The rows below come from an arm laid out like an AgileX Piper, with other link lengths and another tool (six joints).
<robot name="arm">
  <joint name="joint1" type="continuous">
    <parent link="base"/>
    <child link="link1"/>
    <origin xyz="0 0 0.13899"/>
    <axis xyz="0 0 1"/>
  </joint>
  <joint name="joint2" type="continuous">
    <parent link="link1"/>
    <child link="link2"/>
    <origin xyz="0 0 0"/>
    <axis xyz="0 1 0"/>
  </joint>
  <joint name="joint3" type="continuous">
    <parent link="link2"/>
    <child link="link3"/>
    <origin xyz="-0.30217 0 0.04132"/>
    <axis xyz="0 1 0"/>
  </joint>
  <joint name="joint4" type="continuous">
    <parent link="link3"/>
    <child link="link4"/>
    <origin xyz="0.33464 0 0.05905"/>
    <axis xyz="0.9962 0 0.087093"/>
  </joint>
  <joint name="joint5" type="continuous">
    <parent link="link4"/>
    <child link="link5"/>
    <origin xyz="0 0 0"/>
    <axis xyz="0 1 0"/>
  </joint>
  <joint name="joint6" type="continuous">
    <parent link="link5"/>
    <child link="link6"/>
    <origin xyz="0.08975 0 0.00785"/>
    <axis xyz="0.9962 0 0.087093"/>
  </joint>
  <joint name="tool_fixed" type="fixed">
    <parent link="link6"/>
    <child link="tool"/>
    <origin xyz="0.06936 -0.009 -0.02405" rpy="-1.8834 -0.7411 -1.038"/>
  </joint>
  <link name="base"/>
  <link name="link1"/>
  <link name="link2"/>
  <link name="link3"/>
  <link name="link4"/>
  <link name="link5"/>
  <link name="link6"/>
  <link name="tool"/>
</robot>
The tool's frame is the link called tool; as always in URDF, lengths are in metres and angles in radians. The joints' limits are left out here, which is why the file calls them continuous.
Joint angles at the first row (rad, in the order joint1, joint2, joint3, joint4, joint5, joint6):
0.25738 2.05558 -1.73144 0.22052 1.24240 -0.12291
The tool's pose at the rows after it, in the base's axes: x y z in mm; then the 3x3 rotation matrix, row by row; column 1 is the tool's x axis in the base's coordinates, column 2 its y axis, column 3 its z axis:
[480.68 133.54 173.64], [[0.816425 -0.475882 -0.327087], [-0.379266 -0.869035 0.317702], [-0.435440 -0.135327 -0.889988]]
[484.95 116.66 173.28], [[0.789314 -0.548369 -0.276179], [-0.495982 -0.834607 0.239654], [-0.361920 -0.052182 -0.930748]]
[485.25 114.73 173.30], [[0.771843 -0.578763 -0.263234], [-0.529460 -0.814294 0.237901], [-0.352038 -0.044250 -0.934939]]
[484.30 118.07 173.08], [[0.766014 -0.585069 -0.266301], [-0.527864 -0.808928 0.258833], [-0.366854 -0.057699 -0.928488]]
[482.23 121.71 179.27], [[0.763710 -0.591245 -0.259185], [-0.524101 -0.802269 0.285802], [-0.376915 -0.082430 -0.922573]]
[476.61 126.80 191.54], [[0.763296 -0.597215 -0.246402], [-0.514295 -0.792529 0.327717], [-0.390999 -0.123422 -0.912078]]
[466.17 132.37 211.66], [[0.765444 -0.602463 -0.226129], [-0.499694 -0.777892 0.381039], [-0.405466 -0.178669 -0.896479]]
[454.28 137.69 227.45], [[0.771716 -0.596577 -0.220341], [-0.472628 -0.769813 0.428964], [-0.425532 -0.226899 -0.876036]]
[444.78 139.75 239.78], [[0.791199 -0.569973 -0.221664], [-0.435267 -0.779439 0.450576], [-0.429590 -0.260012 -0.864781]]
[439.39 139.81 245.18], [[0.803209 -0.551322 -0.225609], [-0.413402 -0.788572 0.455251], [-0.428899 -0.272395 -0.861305]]
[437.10 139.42 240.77], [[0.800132 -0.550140 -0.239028], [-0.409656 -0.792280 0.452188], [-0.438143 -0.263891 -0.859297]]
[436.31 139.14 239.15], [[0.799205 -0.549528 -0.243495], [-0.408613 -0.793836 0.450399], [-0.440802 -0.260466 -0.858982]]
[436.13 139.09 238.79], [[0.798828 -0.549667 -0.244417], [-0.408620 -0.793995 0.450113], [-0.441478 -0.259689 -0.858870]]
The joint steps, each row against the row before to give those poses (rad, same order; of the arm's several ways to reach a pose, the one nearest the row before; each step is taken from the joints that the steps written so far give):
0.00000 0.00701 -0.00002 -0.11051 -0.00135 0.06762
0.00006 0.00113 0.00008 -0.13296 -0.00486 0.12066
-0.00085 0.00028 -0.00009 -0.01747 0.00000 0.04068
0.00001 -0.00001 0.00002 0.02147 -0.00001 0.00225
0.00000 -0.01428 0.00235 0.02511 0.00001 0.00218
0.00000 -0.03374 0.01349 0.04004 -0.00133 0.00000
-0.00001 -0.05802 0.02594 0.05070 -0.00002 0.00029
0.00001 -0.05338 0.03144 0.05451 0.00096 -0.01467
0.00000 -0.04313 0.02515 0.03490 0.00226 -0.03597
-0.00001 -0.02257 0.01546 0.01365 0.00219 -0.02383
0.00002 0.00023 0.01277 0.00243 0.00084 -0.00615
-0.00001 0.00000 0.00476 0.00000 -0.00002 -0.00221
0.00000 0.00002 0.00105 0.00000 0.00001 -0.00015

